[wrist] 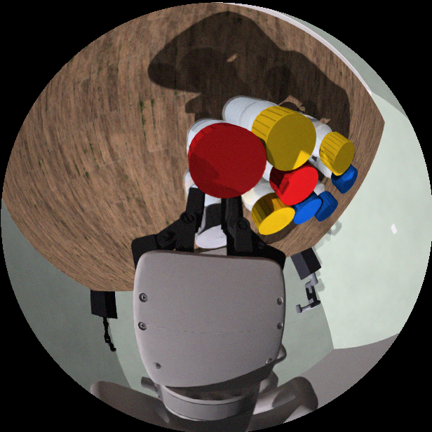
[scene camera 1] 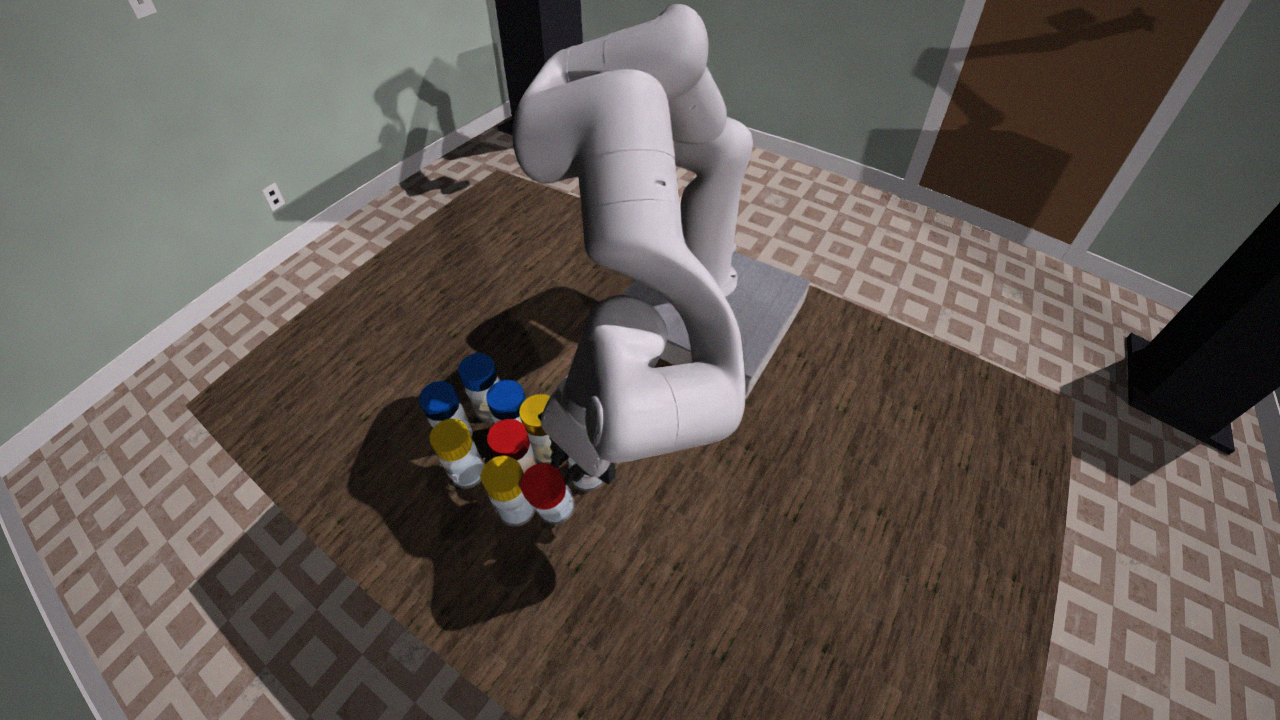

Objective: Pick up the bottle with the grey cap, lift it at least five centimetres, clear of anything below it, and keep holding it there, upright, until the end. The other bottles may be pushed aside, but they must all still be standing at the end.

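Places are measured from the arm's base along level axes (x ahead, y left, z up), in centimetres.
Where they show: gripper, fingertip midpoint: [scene camera 1: 565, 470].
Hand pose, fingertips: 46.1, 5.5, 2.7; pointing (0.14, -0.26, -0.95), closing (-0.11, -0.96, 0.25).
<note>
Things, the pixels of their top centre, and the offset from my fingertips, as dx, dy, dz. Level surfaces: height alone.
- bottle with the grey cap, middle of its top: [scene camera 1: 582, 434] -4.4, -0.2, +3.0
- dark-red-capped bottle, middle of its top: [scene camera 1: 543, 475] +3.4, -0.4, +3.4
- bright-red-capped bottle, middle of its top: [scene camera 1: 506, 435] +1.5, -8.6, +2.6
- wooden surface, its level: dz -7.9
The bottle with the grey cap [scene camera 1: 588, 480] [wrist: 211, 238] shows its pale cap top close to the palm in the wrist view; the dark red cap covers much of its body there. My gripper [scene camera 1: 582, 468] [wrist: 214, 186] points down at the near edge of the bottle group and is shut on this bottle, one black finger on each side. In the scene view the arm hides most of the bottle. It looks upright and low at the wooden surface; a gap beneath it cannot be made out.
A dark-red-capped bottle [scene camera 1: 546, 488] [wrist: 227, 160] stands right by the fingertips. Beside it are yellow-capped bottles [scene camera 1: 503, 479] [wrist: 284, 137], a bright-red-capped bottle [scene camera 1: 508, 438] [wrist: 294, 184] and blue-capped bottles [scene camera 1: 477, 371] [wrist: 307, 208]. The other bottles stand upright on the wooden surface [scene camera 1: 805, 537].
</note>
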